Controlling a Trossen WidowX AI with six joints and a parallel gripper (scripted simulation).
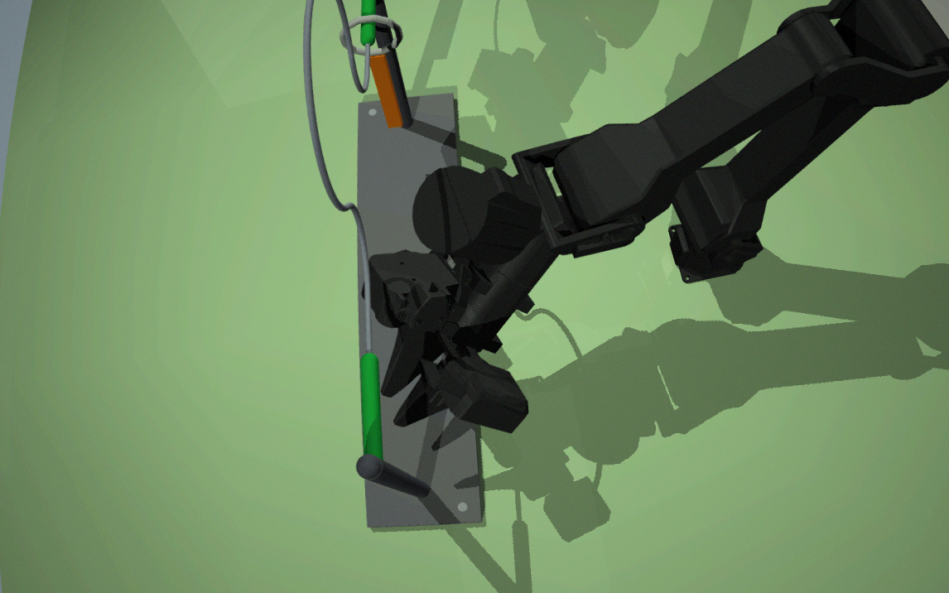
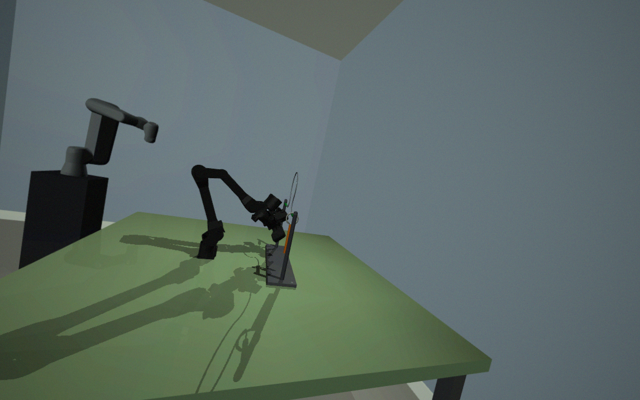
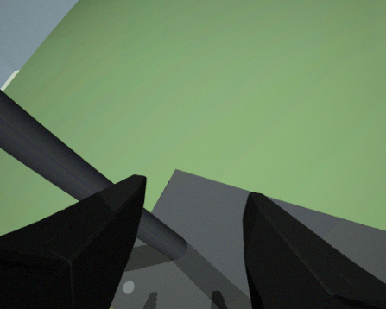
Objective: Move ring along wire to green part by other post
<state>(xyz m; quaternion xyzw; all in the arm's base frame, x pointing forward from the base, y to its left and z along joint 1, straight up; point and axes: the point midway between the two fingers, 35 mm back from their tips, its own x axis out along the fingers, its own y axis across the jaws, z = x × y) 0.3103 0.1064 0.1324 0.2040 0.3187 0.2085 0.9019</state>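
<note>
Right now my gripper tip is 28 cm to the left of the ring with orange handle, 8 cm below it and 4 cm past it.
</note>
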